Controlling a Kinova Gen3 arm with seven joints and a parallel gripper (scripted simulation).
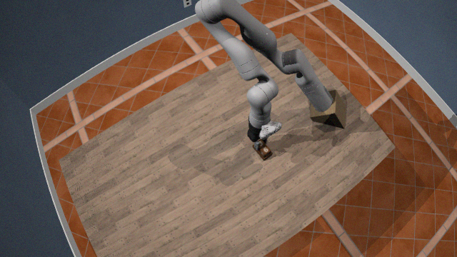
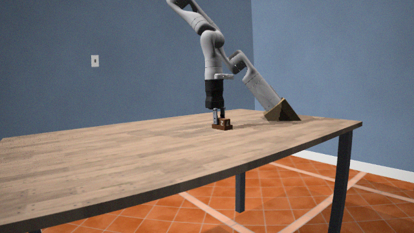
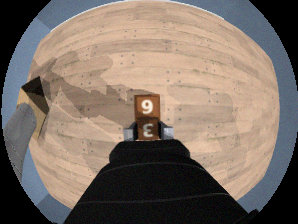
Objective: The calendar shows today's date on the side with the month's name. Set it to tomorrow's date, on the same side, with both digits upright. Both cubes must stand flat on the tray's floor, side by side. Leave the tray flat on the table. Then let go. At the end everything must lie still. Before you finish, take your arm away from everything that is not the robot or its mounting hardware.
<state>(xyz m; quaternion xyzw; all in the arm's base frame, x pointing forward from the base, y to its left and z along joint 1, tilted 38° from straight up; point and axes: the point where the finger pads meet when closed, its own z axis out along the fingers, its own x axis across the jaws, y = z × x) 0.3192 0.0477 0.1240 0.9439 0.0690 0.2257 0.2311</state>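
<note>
Right now the dark brown calendar tray is 20 mm to the left of my hand and 30 mm below it.
</note>
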